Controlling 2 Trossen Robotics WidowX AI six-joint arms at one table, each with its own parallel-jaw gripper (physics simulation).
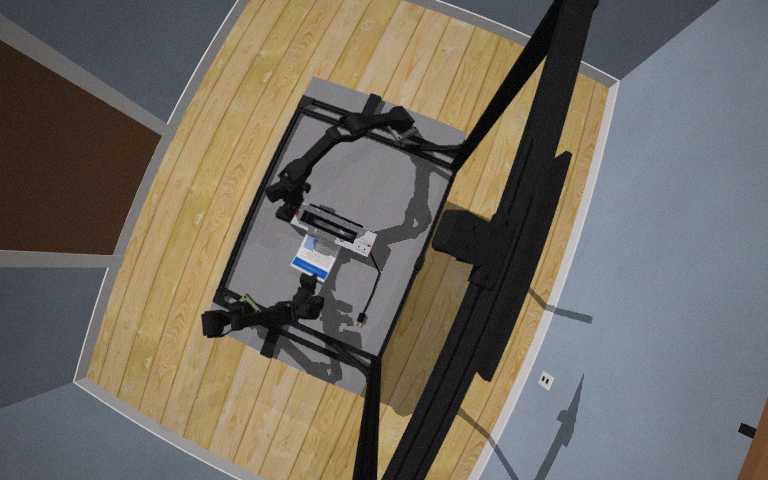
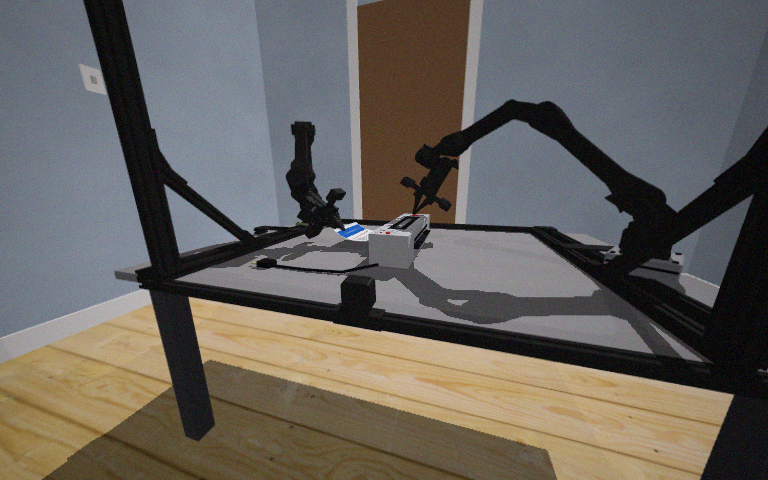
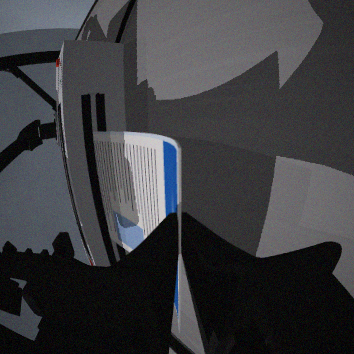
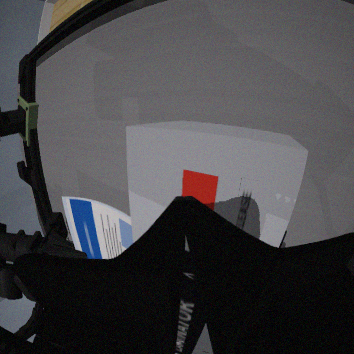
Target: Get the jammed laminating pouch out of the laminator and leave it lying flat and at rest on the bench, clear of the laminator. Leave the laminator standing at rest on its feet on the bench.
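Places are measured from the left arm's base along level axes (x right, y ahead, z up), in millimetres.
Where they show: left gripper, fingertip midpoint: (image 1: pixel 315 274) (image 2: pixel 344 231) (image 3: pixel 177 219) (image 4: pixel 86 253); right gripper, fingertip midpoint: (image 1: pixel 293 213) (image 2: pixel 413 214) (image 4: pixel 183 203); left arm's base, link origin: (image 1: pixel 245 310) (image 2: pixel 312 222) (image 4: pixel 21 119); right arm's base, link origin: (image 1: pixel 401 125) (image 2: pixel 644 253) (image 3: pixel 55 128).
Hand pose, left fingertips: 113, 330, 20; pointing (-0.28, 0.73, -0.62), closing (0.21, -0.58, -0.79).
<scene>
Each offset is from my left fingertips to the top centre of the thing, as dx, dy, dz. "*": to the spot under its first point. Level surfaces: height alone.
The white laminator (image 1: pixel 365 240) (image 2: pixel 389 250) (image 3: pixel 75 75) (image 4: pixel 155 155) stands upright on the bench. The white and blue pouch {-61, +74, +12} (image 1: pixel 316 261) (image 2: pixel 352 230) (image 3: pixel 150 165) (image 4: pixel 85 225) sticks out of its side, curved; its inner end meets the dark slot, and how much is inside is hidden. My left gripper (image 1: pixel 317 278) (image 2: pixel 343 228) (image 3: pixel 177 219) is shut on the pouch's outer blue-striped edge. My right gripper (image 1: pixel 294 213) (image 2: pixel 415 212) (image 4: pixel 183 203) is shut and empty, its tips at the red release button {-232, +119, +35} (image 4: pixel 200 184) on the laminator's top; contact is unclear.
A black power cord with a plug {* +254, -3, -32} (image 1: pixel 361 318) (image 2: pixel 266 263) runs from the laminator across the grey bench {dz -46} (image 1: pixel 390 186) (image 2: pixel 509 260). A black frame (image 1: pixel 249 220) (image 2: pixel 481 336) borders the bench. A green part (image 1: pixel 249 302) (image 4: pixel 31 121) is near the left arm's base.
</scene>
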